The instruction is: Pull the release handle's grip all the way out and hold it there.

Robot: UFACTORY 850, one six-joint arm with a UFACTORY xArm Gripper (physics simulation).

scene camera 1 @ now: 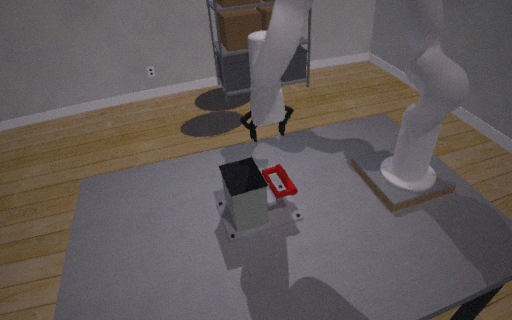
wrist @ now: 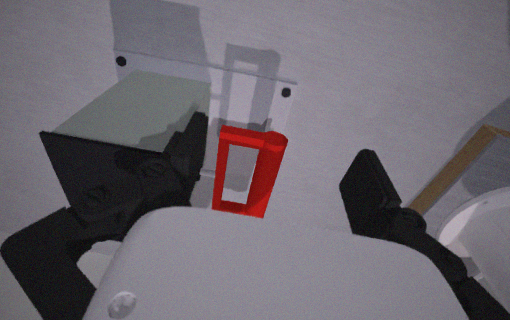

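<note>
The release handle's red rectangular grip point(scene camera 1: 287, 181) point(wrist: 270, 170) stands beside a pale green box with a black top point(scene camera 1: 247, 205) point(wrist: 135, 110), on the side facing the arm's base. Box and grip are over a light base plate point(scene camera 1: 292, 217) point(wrist: 283, 106) with black screws. My gripper point(scene camera 1: 268, 136) point(wrist: 279, 152) is open and empty, above and behind the handle in the scene view. In the wrist view the grip appears between the two spread fingers, and the left finger overlaps the box. The link between box and grip is mostly hidden.
The arm's base stands on a wood-edged board point(scene camera 1: 372, 187) point(wrist: 450, 167) at the right of the grey table point(scene camera 1: 150, 225). A metal shelf rack point(scene camera 1: 309, 60) with brown boxes point(scene camera 1: 240, 30) stands by the back wall, beyond the table.
</note>
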